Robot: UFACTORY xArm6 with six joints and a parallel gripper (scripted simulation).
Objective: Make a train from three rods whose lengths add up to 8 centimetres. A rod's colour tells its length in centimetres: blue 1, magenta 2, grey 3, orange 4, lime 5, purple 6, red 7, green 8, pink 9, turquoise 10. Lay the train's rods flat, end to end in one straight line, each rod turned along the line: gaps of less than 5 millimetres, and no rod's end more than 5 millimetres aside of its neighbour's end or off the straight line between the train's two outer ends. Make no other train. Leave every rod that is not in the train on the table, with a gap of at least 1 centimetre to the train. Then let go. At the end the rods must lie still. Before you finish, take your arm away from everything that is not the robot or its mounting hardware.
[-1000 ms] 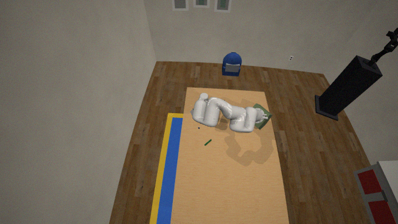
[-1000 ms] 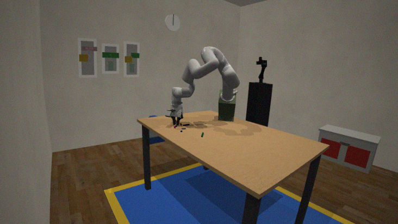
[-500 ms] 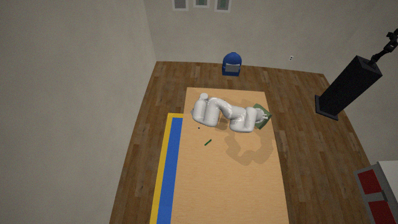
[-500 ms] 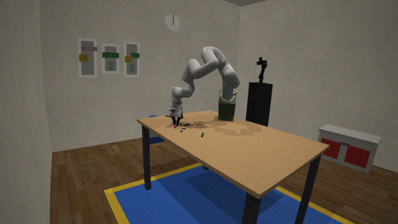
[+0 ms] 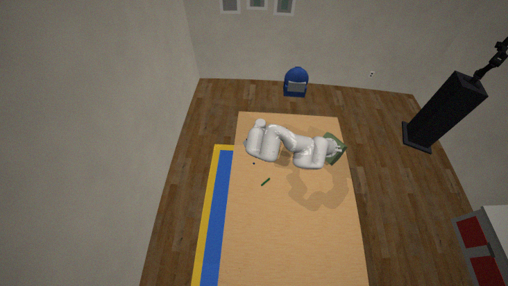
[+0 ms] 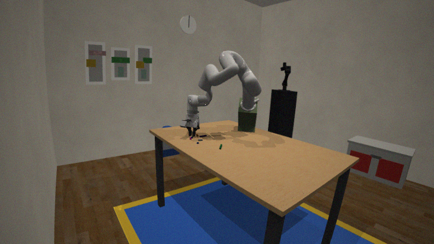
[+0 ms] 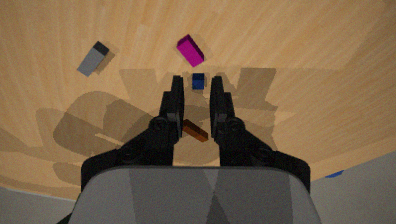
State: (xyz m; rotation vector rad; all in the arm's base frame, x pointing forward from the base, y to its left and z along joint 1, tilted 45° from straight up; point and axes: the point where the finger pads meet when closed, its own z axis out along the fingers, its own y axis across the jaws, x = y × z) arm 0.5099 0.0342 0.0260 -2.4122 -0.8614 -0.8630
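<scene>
The magenta rod is 3 cm below my hand, 2 cm to the left of it and 2 cm ahead of it. Round my hand: orange rod (6 cm to the right, 5 cm behind, 3 cm below); grey rod (7 cm to the left, 5 cm behind, 3 cm below); purple rod (9 cm behind, 3 cm to the right, 3 cm below).
</scene>
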